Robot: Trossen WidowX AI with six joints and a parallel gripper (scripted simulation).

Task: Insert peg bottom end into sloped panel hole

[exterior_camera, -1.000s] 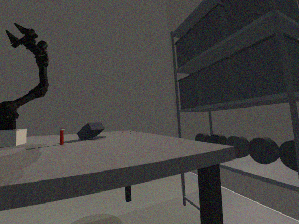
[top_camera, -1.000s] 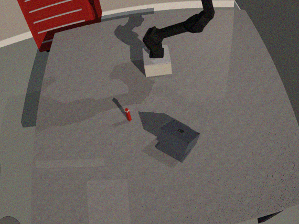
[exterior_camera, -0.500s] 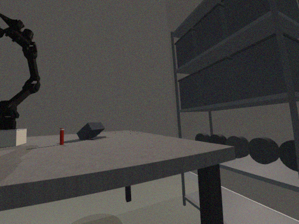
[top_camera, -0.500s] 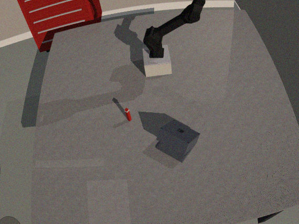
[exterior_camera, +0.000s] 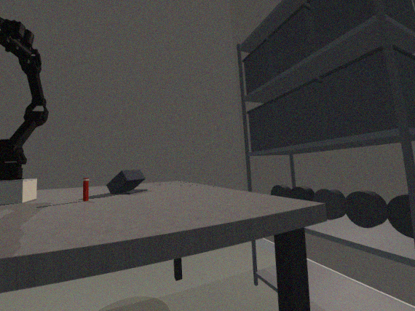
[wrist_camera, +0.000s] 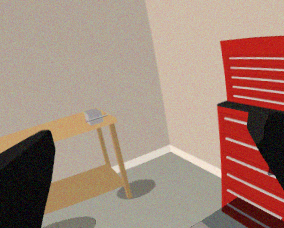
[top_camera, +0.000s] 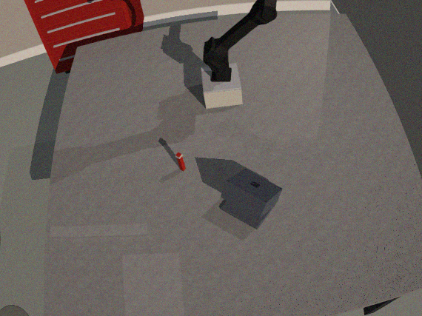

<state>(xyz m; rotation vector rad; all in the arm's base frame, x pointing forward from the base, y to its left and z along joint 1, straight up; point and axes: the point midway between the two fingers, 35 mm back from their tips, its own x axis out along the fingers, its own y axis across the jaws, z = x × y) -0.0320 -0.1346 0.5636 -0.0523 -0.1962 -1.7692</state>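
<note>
Right now my gripper tip is 36 cm short of the red square peg, 7 cm to the right of it and 59 cm above it. Also, from my gripper tip: sloped panel: 46 cm ahead, 28 cm to the left, 60 cm below.
</note>
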